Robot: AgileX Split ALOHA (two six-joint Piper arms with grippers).
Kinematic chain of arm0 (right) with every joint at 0, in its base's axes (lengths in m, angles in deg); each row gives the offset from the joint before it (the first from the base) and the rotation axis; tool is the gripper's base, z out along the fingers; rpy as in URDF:
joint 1: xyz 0 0 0.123 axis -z
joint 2: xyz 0 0 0 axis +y
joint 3: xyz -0.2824 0 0.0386 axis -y
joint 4: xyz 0.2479 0 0.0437 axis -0.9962 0 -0.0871
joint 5: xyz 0 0 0 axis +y
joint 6: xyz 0.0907 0 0.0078 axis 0.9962 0 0.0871
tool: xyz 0 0 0 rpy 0 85 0
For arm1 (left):
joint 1: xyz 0 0 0.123 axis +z
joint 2: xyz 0 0 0 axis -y
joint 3: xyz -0.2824 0 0.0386 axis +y
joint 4: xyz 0.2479 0 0.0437 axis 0.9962 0 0.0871
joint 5: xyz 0 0 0 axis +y
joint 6: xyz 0.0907 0 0.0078 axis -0.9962 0 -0.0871
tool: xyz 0 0 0 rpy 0 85 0
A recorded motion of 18 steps. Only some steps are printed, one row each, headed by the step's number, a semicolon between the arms.
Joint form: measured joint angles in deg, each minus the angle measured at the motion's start. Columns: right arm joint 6, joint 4, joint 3, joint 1, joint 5, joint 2; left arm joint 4, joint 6, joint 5, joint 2, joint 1, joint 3.
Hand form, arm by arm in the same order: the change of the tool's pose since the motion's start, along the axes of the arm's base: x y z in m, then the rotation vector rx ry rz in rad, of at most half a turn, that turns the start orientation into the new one. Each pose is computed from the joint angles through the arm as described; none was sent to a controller.
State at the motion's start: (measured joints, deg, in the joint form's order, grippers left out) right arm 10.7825 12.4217 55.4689 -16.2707 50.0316 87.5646; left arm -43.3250 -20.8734 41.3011 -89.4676 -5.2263 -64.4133
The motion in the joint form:
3: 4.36 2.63 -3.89 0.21 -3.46 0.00; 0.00 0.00 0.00 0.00 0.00 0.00
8: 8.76 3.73 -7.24 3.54 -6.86 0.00; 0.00 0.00 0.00 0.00 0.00 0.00
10: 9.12 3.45 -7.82 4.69 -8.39 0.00; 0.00 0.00 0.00 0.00 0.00 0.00
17: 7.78 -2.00 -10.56 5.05 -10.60 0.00; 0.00 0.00 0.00 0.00 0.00 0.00
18: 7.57 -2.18 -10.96 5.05 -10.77 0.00; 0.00 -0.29 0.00 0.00 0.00 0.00
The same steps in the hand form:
3: -0.0061 -0.0051 -0.0153 -0.0139 -0.0084 -0.0417; 0.0000 0.0000 0.0000 0.0000 0.0000 0.0000
8: -0.0094 -0.0223 -0.0282 -0.0010 -0.0177 -0.1494; 0.0000 0.0000 0.0000 0.0000 0.0000 0.0000
10: -0.0087 -0.0268 -0.0302 0.0128 -0.0310 -0.1723; 0.0000 0.0000 0.0000 0.0000 0.0000 0.0000
17: -0.0173 -0.0240 -0.0418 0.0818 0.0034 -0.2066; 0.0000 0.0000 0.0000 0.0000 0.0000 0.0000
18: -0.0186 -0.0241 -0.0434 0.0824 0.0084 -0.2048; 0.0000 0.0000 0.0000 0.0025 -0.0025 -0.0036

